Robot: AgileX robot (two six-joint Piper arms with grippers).
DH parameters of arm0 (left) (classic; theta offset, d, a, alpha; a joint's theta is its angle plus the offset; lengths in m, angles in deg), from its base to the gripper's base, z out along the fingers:
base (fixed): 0 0 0 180
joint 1: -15.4 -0.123 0 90
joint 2: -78.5 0 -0.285 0
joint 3: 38.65 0 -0.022 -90
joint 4: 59.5 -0.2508 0 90
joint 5: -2.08 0 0.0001 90
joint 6: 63.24 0.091 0 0
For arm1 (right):
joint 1: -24.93 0.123 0 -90
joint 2: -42.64 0 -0.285 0
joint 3: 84.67 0 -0.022 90
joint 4: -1.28 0.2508 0 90
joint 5: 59.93 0 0.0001 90
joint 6: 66.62 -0.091 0 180
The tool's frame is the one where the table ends.
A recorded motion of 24 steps. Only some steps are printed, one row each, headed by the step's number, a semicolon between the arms.
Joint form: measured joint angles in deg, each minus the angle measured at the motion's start. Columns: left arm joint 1, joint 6, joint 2, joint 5, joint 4, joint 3; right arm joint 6, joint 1, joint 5, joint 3, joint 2, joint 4.
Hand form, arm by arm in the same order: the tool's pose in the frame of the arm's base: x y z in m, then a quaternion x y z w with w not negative. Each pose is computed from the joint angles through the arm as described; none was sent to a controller.
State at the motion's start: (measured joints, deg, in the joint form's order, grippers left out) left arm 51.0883 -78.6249 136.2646 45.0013 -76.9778 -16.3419; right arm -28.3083 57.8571 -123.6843 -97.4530 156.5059 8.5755
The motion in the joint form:
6: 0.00 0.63 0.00 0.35 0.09 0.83; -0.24 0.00 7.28 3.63 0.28 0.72
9: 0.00 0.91 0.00 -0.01 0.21 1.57; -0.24 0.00 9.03 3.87 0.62 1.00
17: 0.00 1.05 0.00 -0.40 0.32 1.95; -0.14 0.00 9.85 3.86 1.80 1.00
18: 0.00 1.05 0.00 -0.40 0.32 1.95; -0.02 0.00 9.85 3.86 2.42 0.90
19: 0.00 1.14 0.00 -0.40 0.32 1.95; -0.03 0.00 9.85 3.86 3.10 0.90
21: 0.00 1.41 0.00 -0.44 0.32 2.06; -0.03 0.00 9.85 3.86 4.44 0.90
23: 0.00 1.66 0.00 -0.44 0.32 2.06; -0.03 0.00 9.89 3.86 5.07 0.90
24: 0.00 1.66 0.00 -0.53 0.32 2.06; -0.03 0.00 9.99 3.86 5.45 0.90
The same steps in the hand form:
6: 0.1465 -0.0822 0.3771 0.20662 0.85012 -0.06775 0.47960; 0.3246 0.2228 0.2538 -0.54834 0.81821 0.05645 0.16333
9: 0.1467 -0.0827 0.3734 0.21002 0.85106 -0.06669 0.47659; 0.3269 0.2245 0.2513 -0.54535 0.81805 0.05760 0.17341
17: 0.1469 -0.0831 0.3717 0.21169 0.85077 -0.06729 0.47628; 0.3302 0.2265 0.2435 -0.54545 0.81865 0.05704 0.17043
18: 0.1469 -0.0831 0.3717 0.21169 0.85077 -0.06729 0.47628; 0.3313 0.2271 0.2392 -0.54689 0.81883 0.05616 0.16514
19: 0.1469 -0.0831 0.3717 0.21236 0.85060 -0.06691 0.47634; 0.3324 0.2278 0.2344 -0.54707 0.81987 0.05625 0.15929
21: 0.1469 -0.0832 0.3711 0.21460 0.85034 -0.06563 0.47598; 0.3345 0.2291 0.2250 -0.54749 0.82173 0.05641 0.14775
23: 0.1469 -0.0832 0.3711 0.21645 0.84987 -0.06459 0.47612; 0.3355 0.2298 0.2205 -0.54762 0.82254 0.05645 0.14267
24: 0.1470 -0.0833 0.3712 0.21649 0.84950 -0.06491 0.47673; 0.3362 0.2302 0.2179 -0.54760 0.82297 0.05642 0.14025

